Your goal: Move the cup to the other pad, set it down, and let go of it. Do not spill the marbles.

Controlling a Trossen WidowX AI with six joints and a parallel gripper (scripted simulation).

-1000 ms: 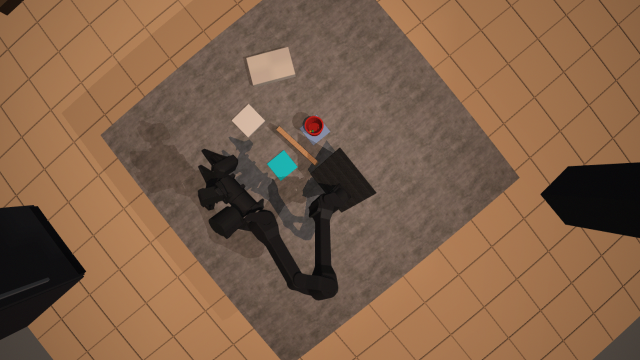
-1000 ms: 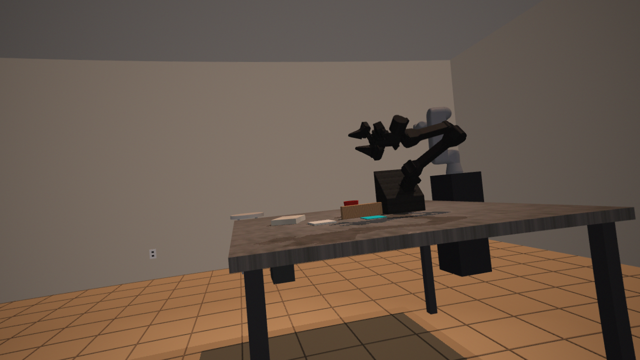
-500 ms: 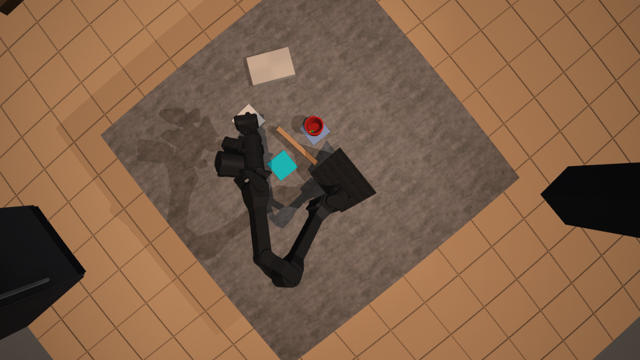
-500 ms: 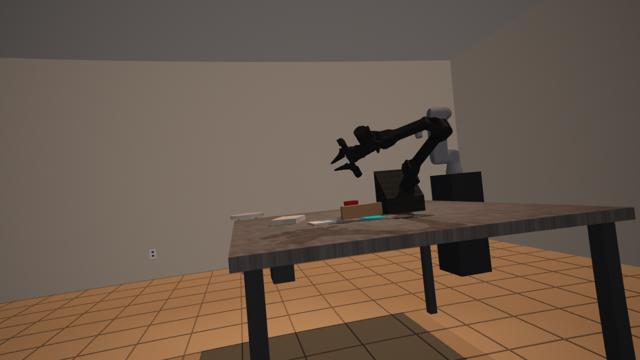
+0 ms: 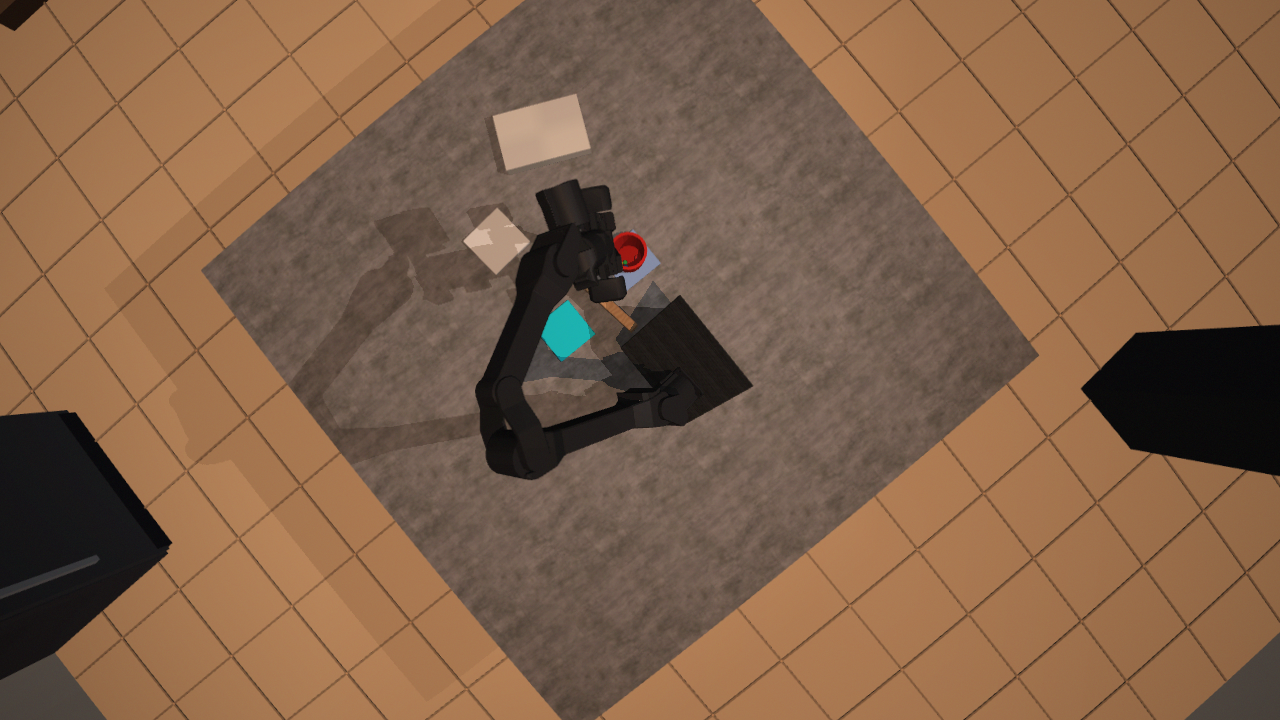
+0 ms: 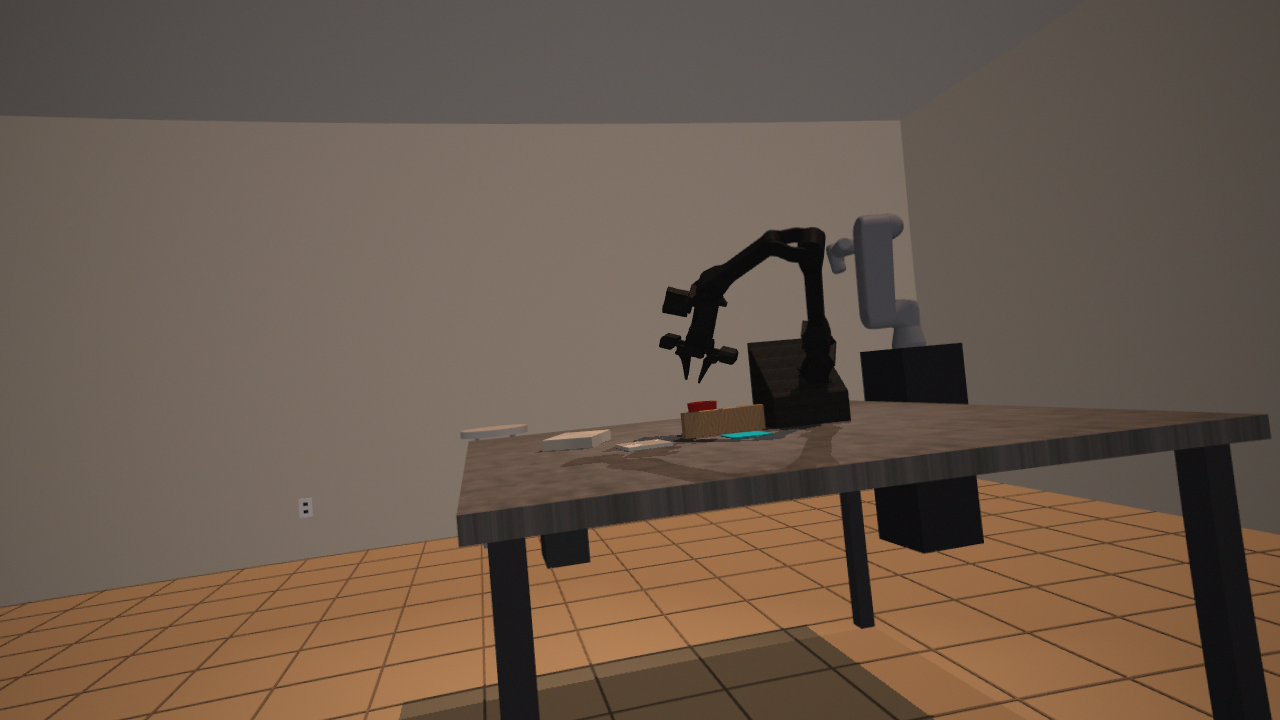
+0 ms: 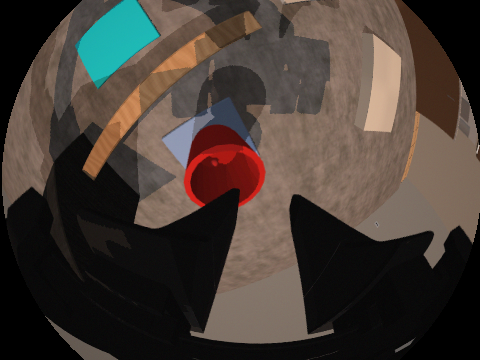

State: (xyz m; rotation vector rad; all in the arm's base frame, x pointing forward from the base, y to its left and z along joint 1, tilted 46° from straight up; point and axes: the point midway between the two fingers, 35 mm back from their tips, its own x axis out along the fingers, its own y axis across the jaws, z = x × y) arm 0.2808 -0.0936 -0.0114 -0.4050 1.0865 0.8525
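The red cup lies 3 cm behind my gripper tip, 2 cm to the right of it and 9 cm below it. Also, from my gripper tip: grey-blue pad 3 cm behind, 2 cm to the right, 14 cm below; cyan pad 5 cm behind, 18 cm to the left, 14 cm below; wooden bar 4 cm behind, 8 cm to the left, 11 cm below.
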